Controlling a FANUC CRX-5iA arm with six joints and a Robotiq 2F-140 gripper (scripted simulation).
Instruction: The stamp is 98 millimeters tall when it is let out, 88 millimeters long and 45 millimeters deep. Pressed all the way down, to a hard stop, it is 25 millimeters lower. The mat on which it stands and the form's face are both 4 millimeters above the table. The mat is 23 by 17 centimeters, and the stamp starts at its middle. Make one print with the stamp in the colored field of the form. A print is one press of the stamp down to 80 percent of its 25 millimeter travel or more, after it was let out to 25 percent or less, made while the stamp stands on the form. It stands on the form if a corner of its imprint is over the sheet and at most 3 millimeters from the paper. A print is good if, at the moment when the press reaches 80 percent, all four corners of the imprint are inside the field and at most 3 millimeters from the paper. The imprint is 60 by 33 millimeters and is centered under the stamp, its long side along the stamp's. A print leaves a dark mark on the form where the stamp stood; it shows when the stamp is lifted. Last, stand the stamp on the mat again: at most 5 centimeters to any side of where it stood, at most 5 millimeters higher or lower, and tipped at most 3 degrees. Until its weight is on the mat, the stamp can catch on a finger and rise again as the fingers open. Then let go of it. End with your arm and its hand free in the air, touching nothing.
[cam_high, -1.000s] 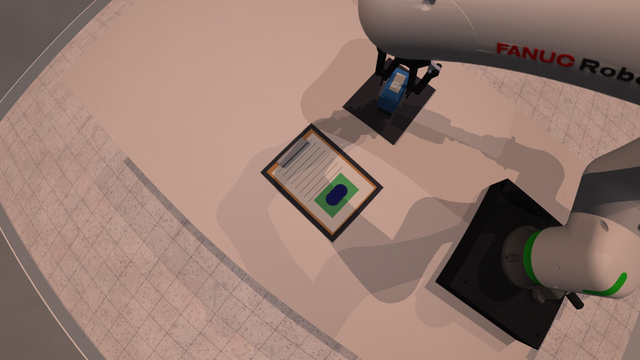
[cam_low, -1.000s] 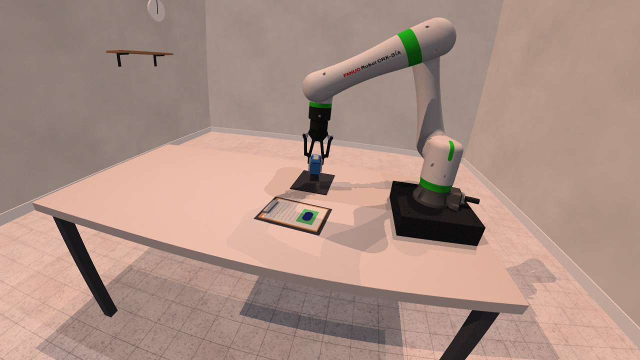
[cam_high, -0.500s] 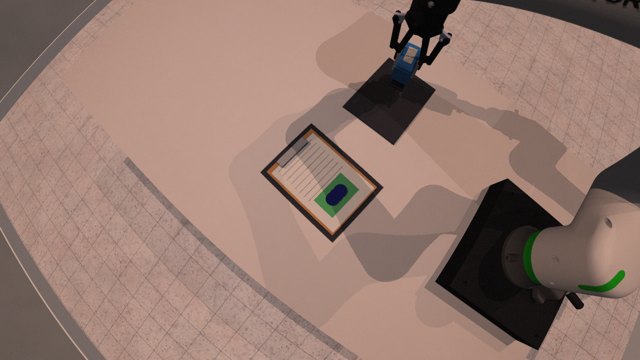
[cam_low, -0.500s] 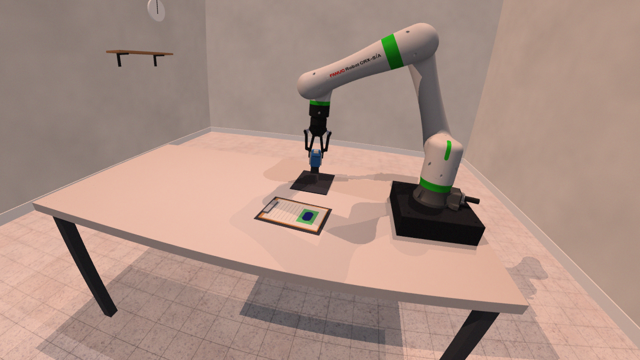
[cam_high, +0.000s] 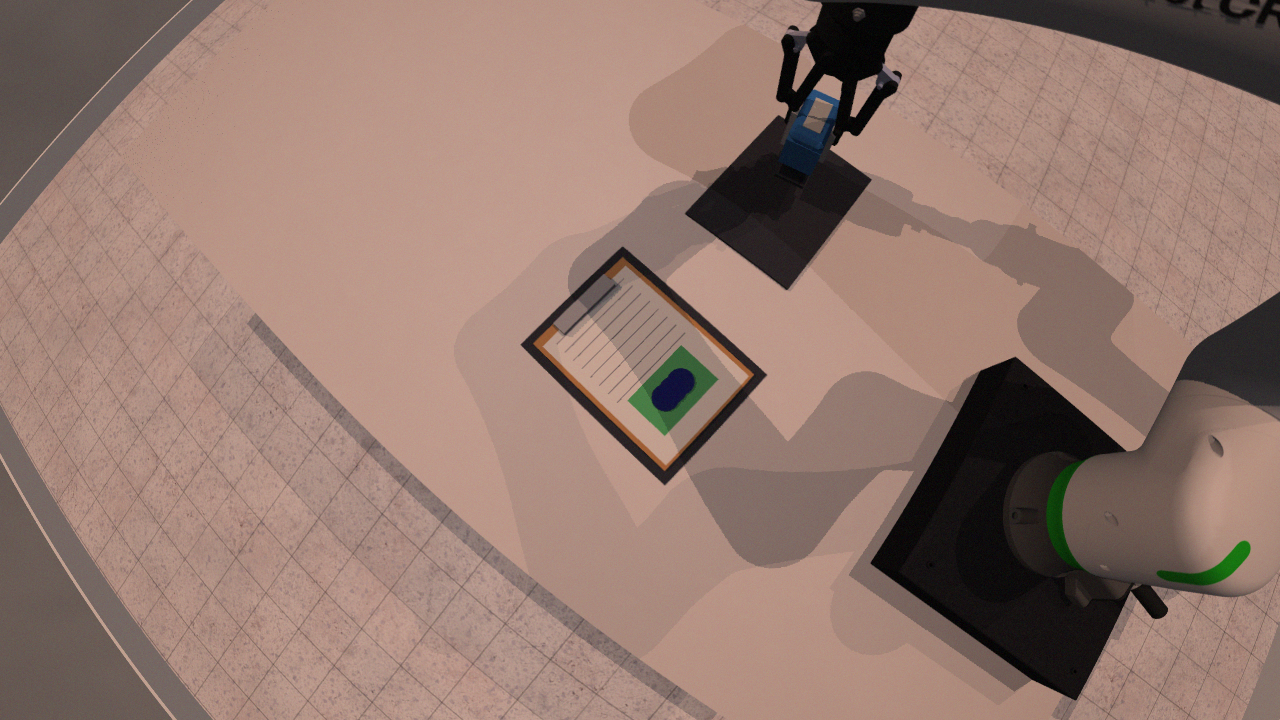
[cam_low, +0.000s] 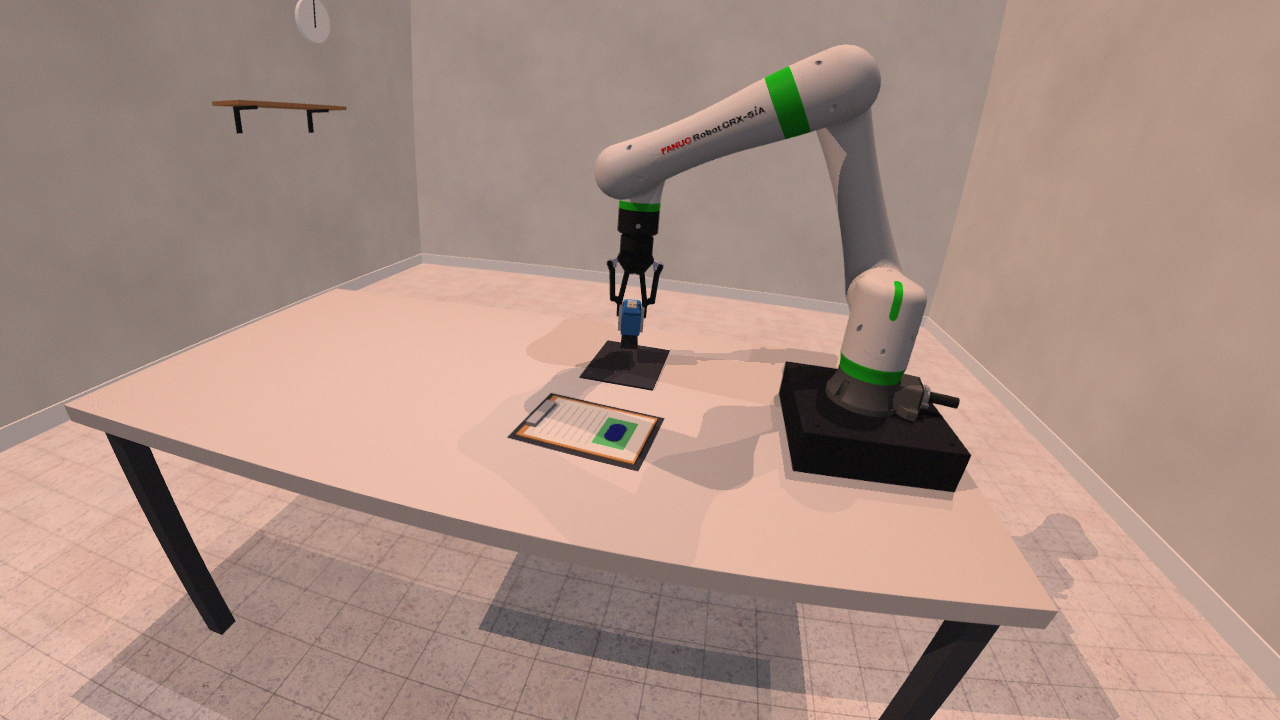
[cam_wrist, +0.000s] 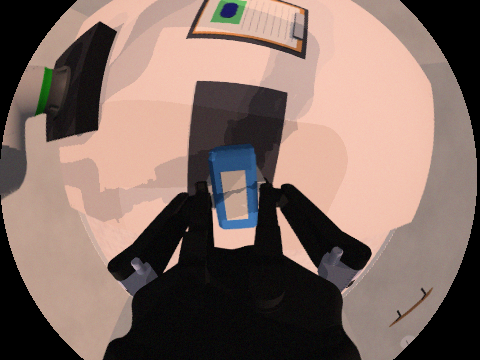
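Right now the mat is 1 cm behind my hand, 3 cm to the left of it and 10 cm below it. Round my hand: form (4 cm behind, 34 cm to the left, 10 cm below); then stamp (2 cm below).
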